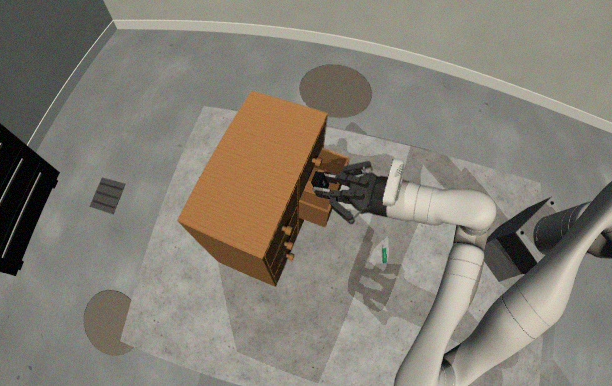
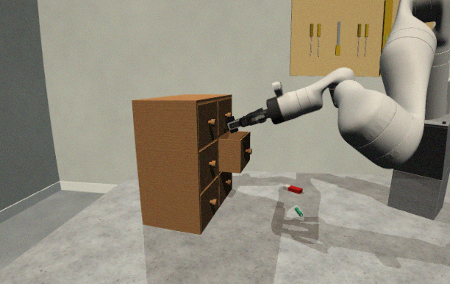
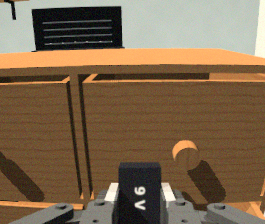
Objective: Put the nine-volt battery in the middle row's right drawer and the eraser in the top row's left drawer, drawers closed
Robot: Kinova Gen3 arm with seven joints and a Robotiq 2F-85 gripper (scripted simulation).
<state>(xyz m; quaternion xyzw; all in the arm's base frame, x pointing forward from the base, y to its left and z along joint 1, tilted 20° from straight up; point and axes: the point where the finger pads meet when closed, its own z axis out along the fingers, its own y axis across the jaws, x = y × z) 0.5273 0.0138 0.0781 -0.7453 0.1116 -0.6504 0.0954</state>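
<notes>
Right now the nine-volt battery is 10 mm below my hand and 10 mm ahead of it. Round my hand: eraser (250 mm below, 170 mm behind, 140 mm to the right); small green cylinder (250 mm below, 200 mm behind, 30 mm to the left).
</notes>
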